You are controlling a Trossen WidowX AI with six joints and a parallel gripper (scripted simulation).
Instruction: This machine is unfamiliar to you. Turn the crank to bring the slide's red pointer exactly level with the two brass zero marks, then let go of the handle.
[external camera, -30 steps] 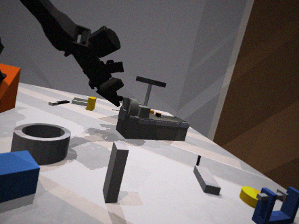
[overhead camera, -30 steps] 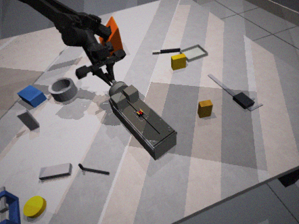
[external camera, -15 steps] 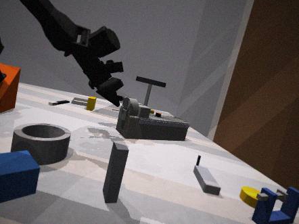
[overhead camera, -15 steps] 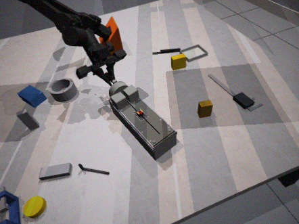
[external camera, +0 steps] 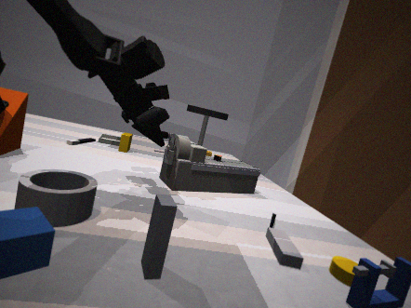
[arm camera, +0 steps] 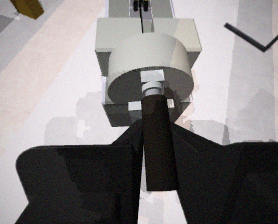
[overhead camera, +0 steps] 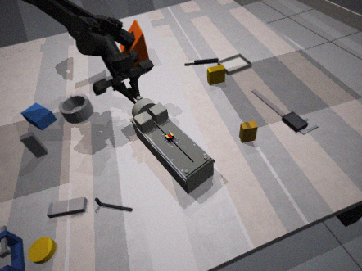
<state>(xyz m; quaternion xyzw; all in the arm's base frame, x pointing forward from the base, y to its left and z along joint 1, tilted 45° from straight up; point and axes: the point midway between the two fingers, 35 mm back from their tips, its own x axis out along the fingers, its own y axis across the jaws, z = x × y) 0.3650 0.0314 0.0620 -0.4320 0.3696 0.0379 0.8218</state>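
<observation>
Right now my gripper tip is 20 mm past the dark crank handle, 10 mm to the left of it and 20 mm below it. From my gripper tip the other things lie so: black hex key (260 mm ahead, 130 mm to the right, 80 mm below); blue block (130 mm behind, 350 mm to the right, 80 mm below); red pointer (160 mm ahead, 70 mm to the left, 10 mm below).
</observation>
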